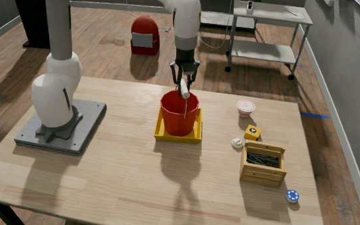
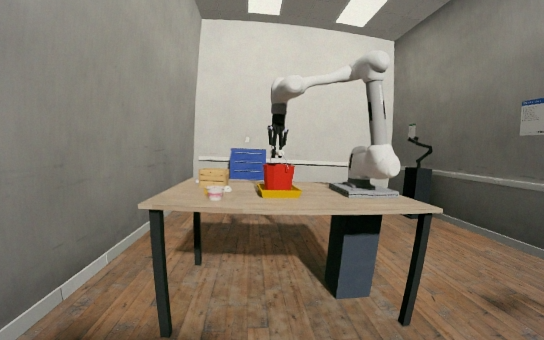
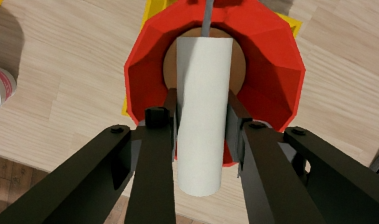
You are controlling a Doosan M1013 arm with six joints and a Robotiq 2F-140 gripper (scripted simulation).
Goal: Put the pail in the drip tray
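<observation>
The red pail is 100 mm below my hand and 10 mm behind it. Round my hand: white cup: 320 mm ahead, 210 mm below, 160 mm to the left; blue disc: 520 mm ahead, 330 mm to the right, 230 mm below; yellow drip tray: 230 mm below, 20 mm behind, 10 mm to the right.
</observation>
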